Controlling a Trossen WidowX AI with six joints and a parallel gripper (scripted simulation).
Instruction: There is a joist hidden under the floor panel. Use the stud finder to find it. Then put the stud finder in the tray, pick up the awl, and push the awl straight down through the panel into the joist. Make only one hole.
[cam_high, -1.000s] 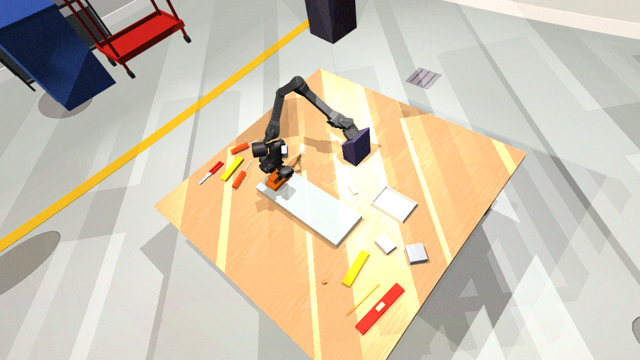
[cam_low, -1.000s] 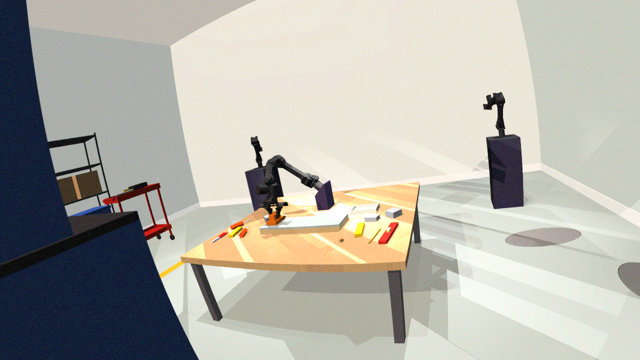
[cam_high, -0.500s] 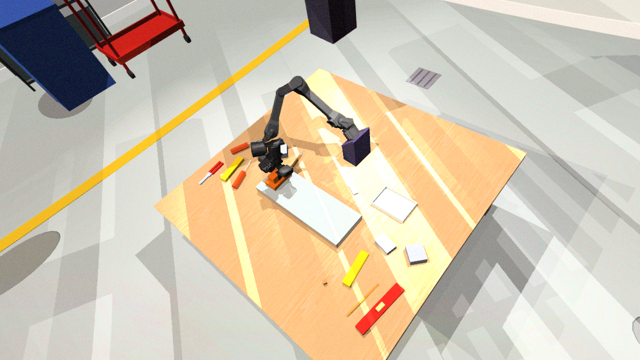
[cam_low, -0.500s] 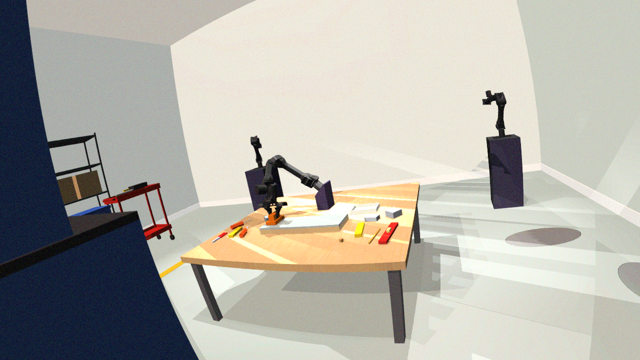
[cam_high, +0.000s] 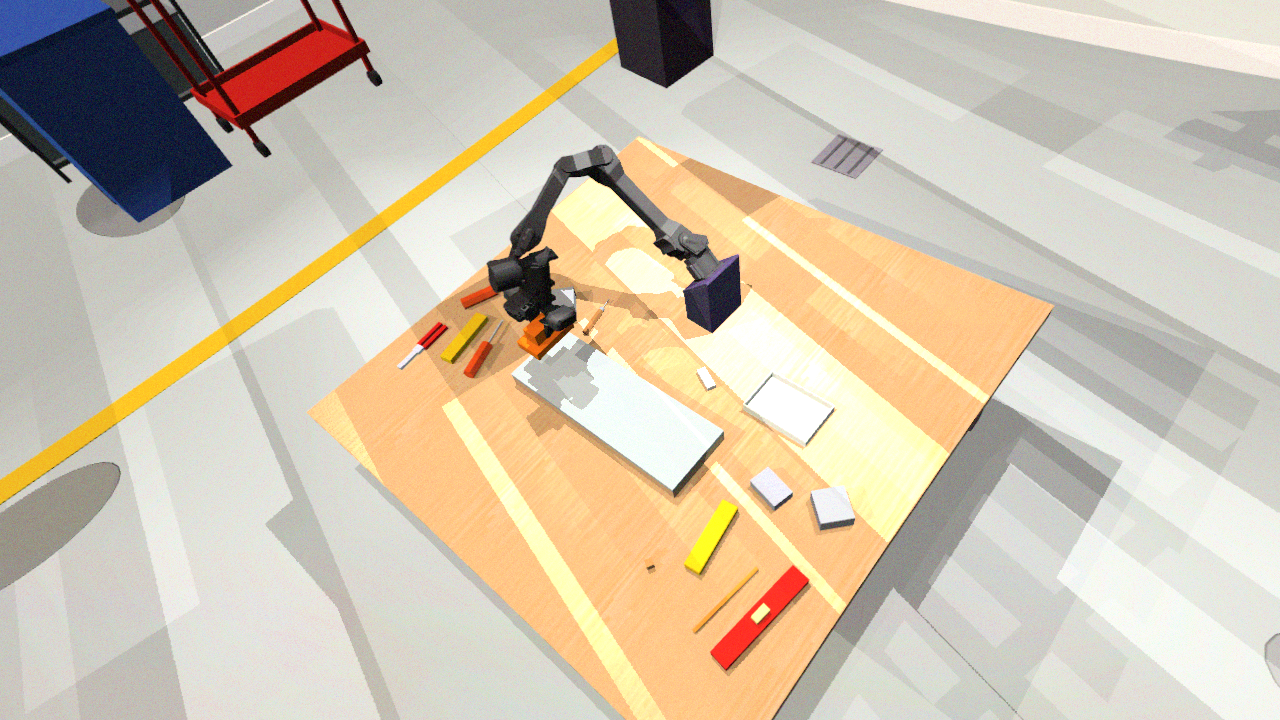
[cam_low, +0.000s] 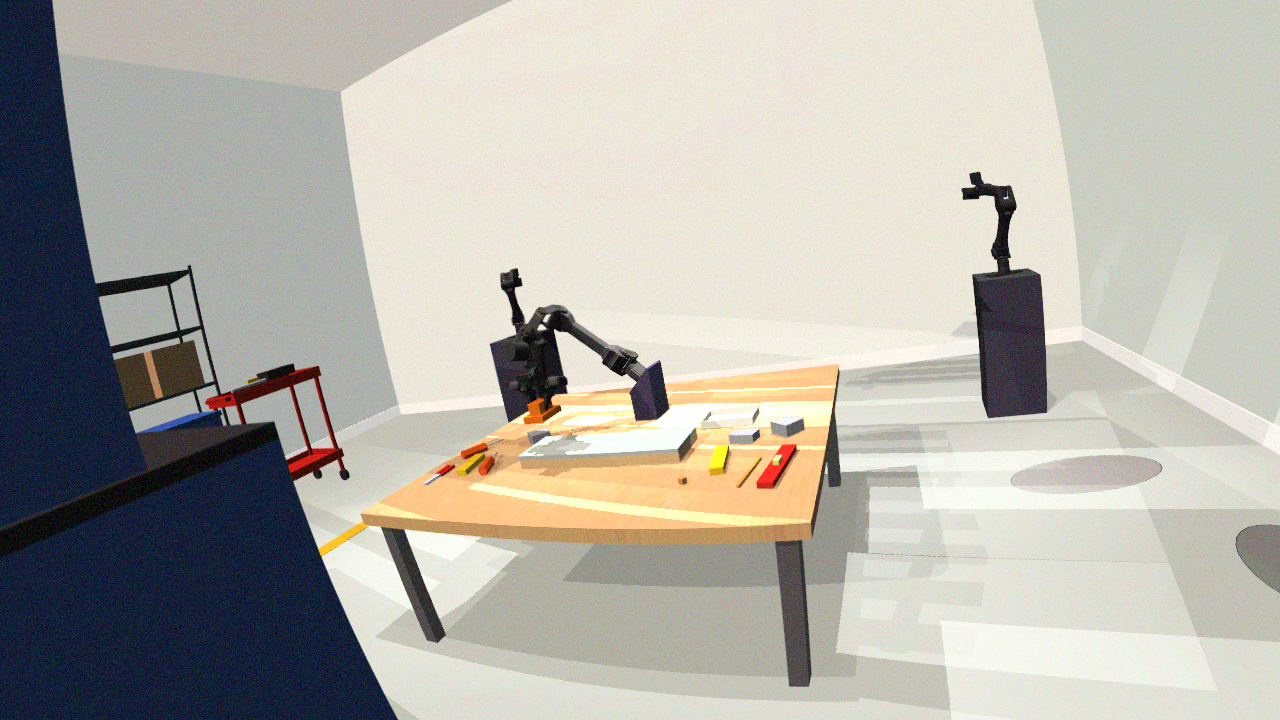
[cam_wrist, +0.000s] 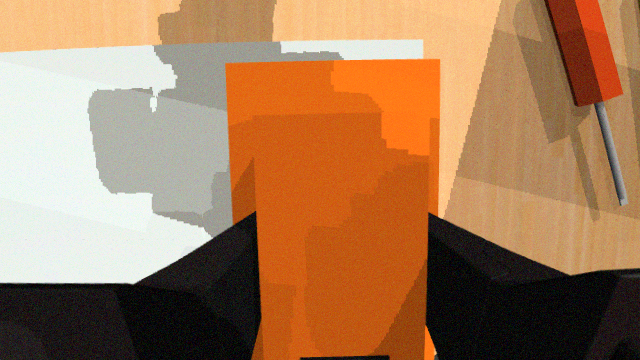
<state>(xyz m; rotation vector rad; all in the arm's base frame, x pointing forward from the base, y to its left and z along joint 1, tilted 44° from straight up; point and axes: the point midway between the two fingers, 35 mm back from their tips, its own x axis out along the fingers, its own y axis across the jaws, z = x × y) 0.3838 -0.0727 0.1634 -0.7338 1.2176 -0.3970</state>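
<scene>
The orange stud finder lies 2 cm behind my gripper tip and 2 cm above it. From my gripper tip the other things lie so: thin stick (13 cm ahead, 69 cm to the left, 15 cm below); white tray (29 cm behind, 50 cm to the left, 14 cm below); awl (19 cm behind, 6 cm to the right, 15 cm below).
</scene>
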